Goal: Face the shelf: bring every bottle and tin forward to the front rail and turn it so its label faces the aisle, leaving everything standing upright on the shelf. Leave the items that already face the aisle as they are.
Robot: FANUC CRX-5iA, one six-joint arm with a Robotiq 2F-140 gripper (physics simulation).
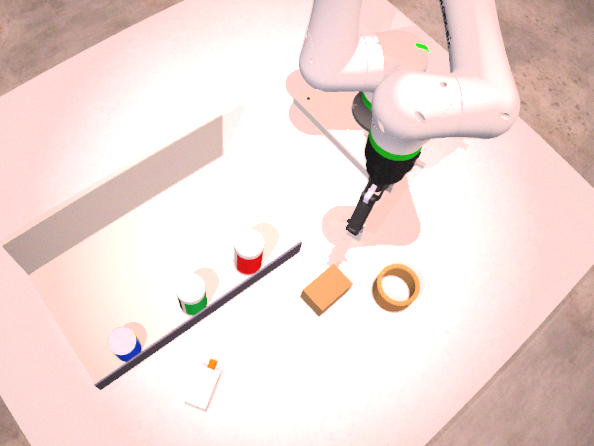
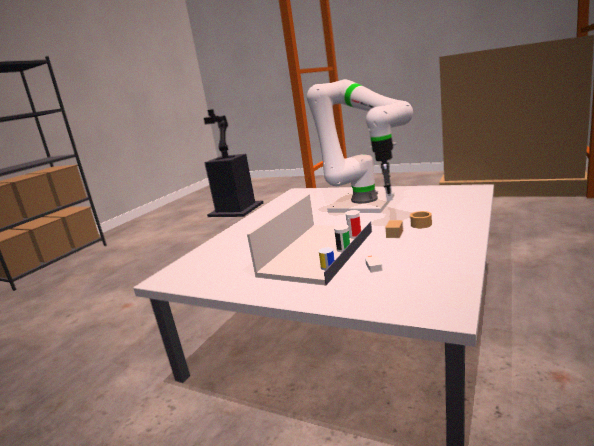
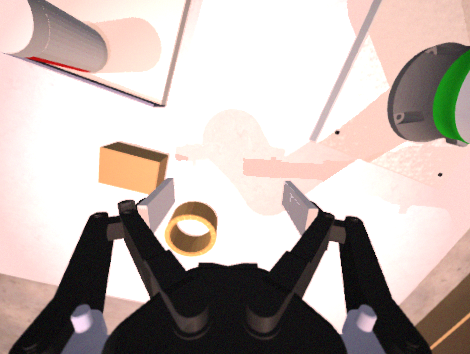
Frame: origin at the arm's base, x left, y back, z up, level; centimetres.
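Seen in the pictures: gripper, fingertip midpoint: (image 2: 389,195) (image 3: 229,191); arm's base, link origin: (image 2: 364,199) (image 3: 428,96).
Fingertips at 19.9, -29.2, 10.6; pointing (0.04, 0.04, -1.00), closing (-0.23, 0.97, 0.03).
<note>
Pixels of each thing's top centre, then the offset from my fingertips to it, as dx, dy, dz. "*": a spot on its surface instead.
- can with a red band, surface spot: (image 3: 70,40) * -11.2, -20.6, -4.0
- black can, top centre: (image 1: 190,287) (image 2: 341,227) -12.0, -38.1, -0.9
- yellow can, top centre: (image 1: 122,340) (image 2: 325,250) -13.3, -54.4, -3.8
- dark front rail, top centre: (image 1: 202,310) (image 2: 350,243) -8.8, -38.2, -7.9
- orange-brown block, top centre: (image 3: 128,172) (image 1: 328,286) (image 2: 394,223) +4.5, -15.3, -8.2
- round wooden ring, top centre: (image 3: 190,237) (image 1: 398,284) (image 2: 420,214) +14.5, -3.5, -8.2
- white flat piece, top centre: (image 1: 204,382) (image 2: 372,259) +2.0, -47.2, -10.4
- shelf's back panel, surface spot: (image 1: 125,192) * -37.8, -34.9, -2.4
A can with a red band (image 1: 248,262) (image 2: 354,225) (image 3: 70,40) stands upright nearest the robot. A green and black can (image 1: 194,300) (image 2: 342,239) stands in the middle, and a shorter blue and yellow can (image 1: 125,345) (image 2: 326,258) at the far end. All three stand close behind the dark front rail (image 1: 225,299) (image 2: 350,253), with the red, green and blue sides toward it. My gripper (image 1: 356,231) (image 2: 388,191) (image 3: 229,191) is open and empty, above the table beyond the rail's end, apart from the cans.
An orange-brown block (image 1: 327,290) (image 2: 394,229) (image 3: 127,170) and a round wooden ring (image 1: 392,305) (image 2: 421,223) (image 3: 191,209) are on the table near the gripper. A white flat piece (image 1: 203,389) (image 2: 373,264) with an orange tip lies before the rail. The shelf's back panel (image 1: 125,192) (image 2: 282,232) stands upright.
</note>
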